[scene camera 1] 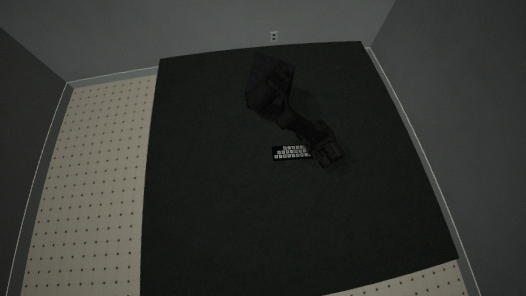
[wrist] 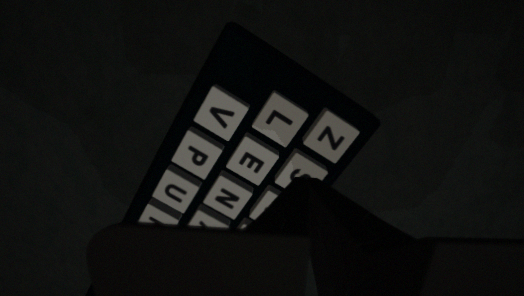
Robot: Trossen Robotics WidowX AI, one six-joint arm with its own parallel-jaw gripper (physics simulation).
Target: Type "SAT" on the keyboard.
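Where they show: gripper, fingertip midpoint: (scene camera 1: 310, 154) (wrist: 304, 189); arm's base at its link origin: (scene camera 1: 280, 72).
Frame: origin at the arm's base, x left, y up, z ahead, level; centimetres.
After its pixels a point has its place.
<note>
A small black keyboard (scene camera 1: 292, 152) {x -5.6, y -20.7, z 27.2 cm} (wrist: 240, 60) {x 5.0, y -21.1, z 28.2 cm} with white letter keys lies on the dark table, and the arm covers its right end in the scene view. In the wrist view the Z key (wrist: 331, 135) {x 3.2, y -20.5, z 31.9 cm}, L key (wrist: 280, 118) {x 3.4, y -20.5, z 30.0 cm}, V key (wrist: 221, 113) {x 3.1, y -20.5, z 27.9 cm}, E key (wrist: 252, 159) {x 1.6, y -20.5, z 29.3 cm}, P key (wrist: 197, 153) {x 1.3, y -20.5, z 27.2 cm}, N key (wrist: 228, 195) {x -0.2, y -20.5, z 28.7 cm} and U key (wrist: 176, 190) {x -0.5, y -20.5, z 26.6 cm} show. The S key (wrist: 302, 167) {x 1.7, y -20.5, z 31.2 cm} is partly covered by the dark fingertip. My gripper (wrist: 304, 189) {x 1.1, y -20.0, z 31.4 cm} is shut and empty, its tip over or at the S key; contact cannot be told. The A and T keys cannot be made out.
The dark table top (scene camera 1: 225, 215) {x -42.6, y -22.3, z 40.2 cm} spreads around the keyboard. The arm's base (scene camera 1: 270, 82) {x -16.9, y 25.4, z 23.7 cm} stands near the back edge. Grey walls rise behind and at both sides, with a wall socket (scene camera 1: 274, 36) at the back. A pale dotted floor (scene camera 1: 90, 190) shows on the left.
</note>
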